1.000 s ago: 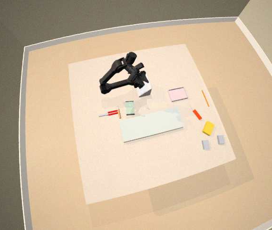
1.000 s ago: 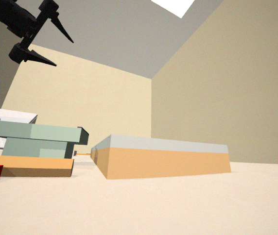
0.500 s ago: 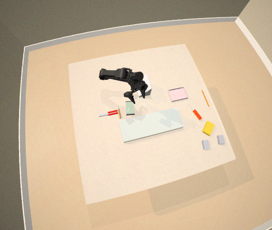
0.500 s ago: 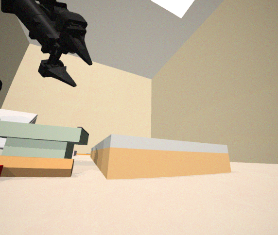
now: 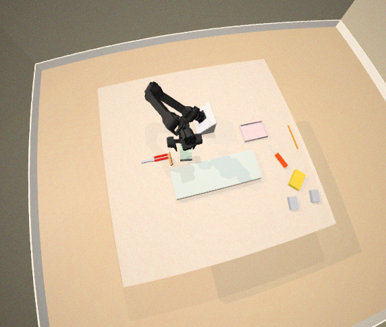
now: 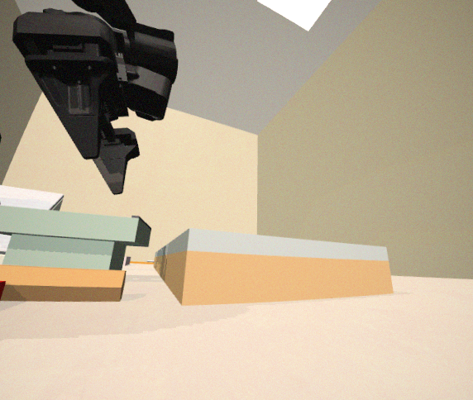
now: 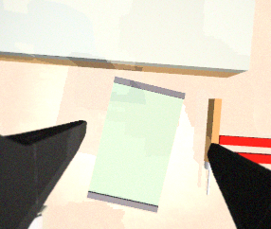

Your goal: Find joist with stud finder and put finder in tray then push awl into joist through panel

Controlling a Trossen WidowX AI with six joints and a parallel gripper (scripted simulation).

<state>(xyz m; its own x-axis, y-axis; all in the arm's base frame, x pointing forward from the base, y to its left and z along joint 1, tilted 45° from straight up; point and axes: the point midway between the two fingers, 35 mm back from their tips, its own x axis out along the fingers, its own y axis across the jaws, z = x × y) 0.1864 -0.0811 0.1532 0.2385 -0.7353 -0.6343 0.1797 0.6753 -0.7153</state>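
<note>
Now: gripper tip 80 mm above the stud finder, 30 mm past it and 10 mm to the right of it. From my gripper tip the other things lie so: yellow block: 610 mm to the left, 360 mm ahead, 80 mm below; pink tray: 480 mm to the left, 80 mm below, 20 mm behind; thin orange stick: 730 mm to the left, 90 mm below, 90 mm ahead.
</note>
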